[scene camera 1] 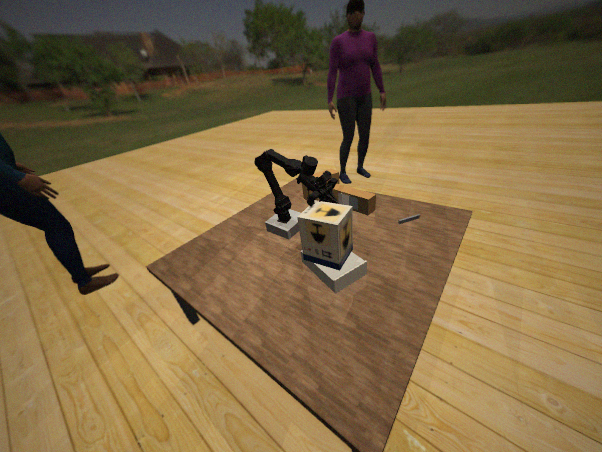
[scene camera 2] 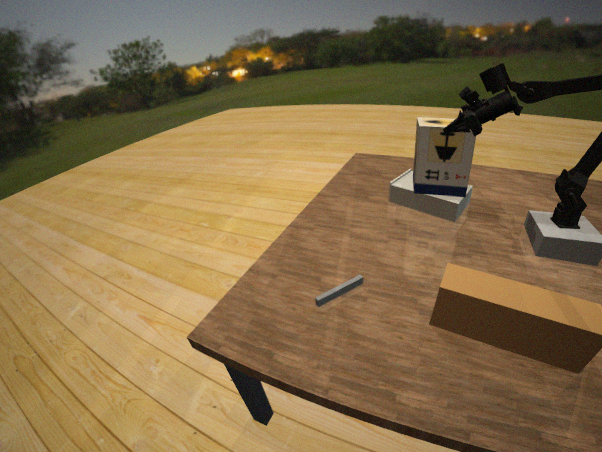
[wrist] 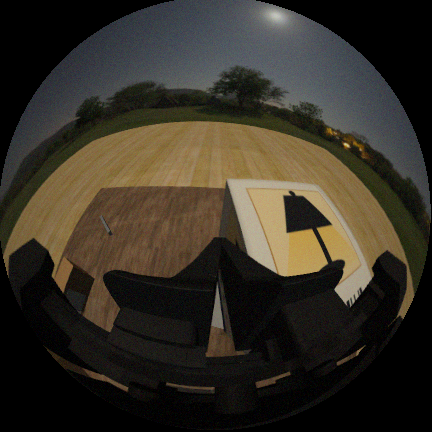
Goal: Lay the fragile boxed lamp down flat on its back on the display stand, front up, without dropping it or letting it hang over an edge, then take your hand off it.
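Frame: origin at the arm's base, x ahead, y left, z up, level; millimetres.
Seen in the pictures: gripper, fingertip midpoint: [scene camera 1: 337, 203] [scene camera 2: 443, 130] [wrist: 218, 242]; arm's base, origin of the base link: [scene camera 1: 284, 219] [scene camera 2: 564, 223].
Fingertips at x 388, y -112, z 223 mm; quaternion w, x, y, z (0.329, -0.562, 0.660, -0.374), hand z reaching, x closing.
Offsets run from my fingertips to a thing's top centre. Level surfaces: height alone.
The boxed lamp @(dx -18, dy -92, dz +8 mm) [scene camera 1: 326, 233] [scene camera 2: 443, 157] [wrist: 282, 225] is a white carton with black lamp pictures. It stands upright on the low white display stand [scene camera 1: 344, 274] [scene camera 2: 420, 203] in the middle of the table. My gripper [scene camera 1: 327, 196] [scene camera 2: 451, 129] [wrist: 218, 242] is shut with nothing between its fingers. Its tips are at the box's upper rim, on the side facing the arm's base. In the wrist view the fingers hide the near lower part of the box.
A brown cardboard box @(dx -105, dy +482, dz -178 mm) [scene camera 1: 362, 199] [scene camera 2: 483, 300] lies behind the stand. A small grey bar @(dx +253, dy +411, dz -266 mm) [scene camera 1: 409, 219] [scene camera 2: 339, 290] [wrist: 106, 224] lies near the table's @(dz -288 mm) [scene camera 1: 277, 336] [scene camera 2: 366, 350] edge. A person in purple [scene camera 1: 355, 90] stands beyond the table. Someone's feet [scene camera 1: 97, 280] show at the left.
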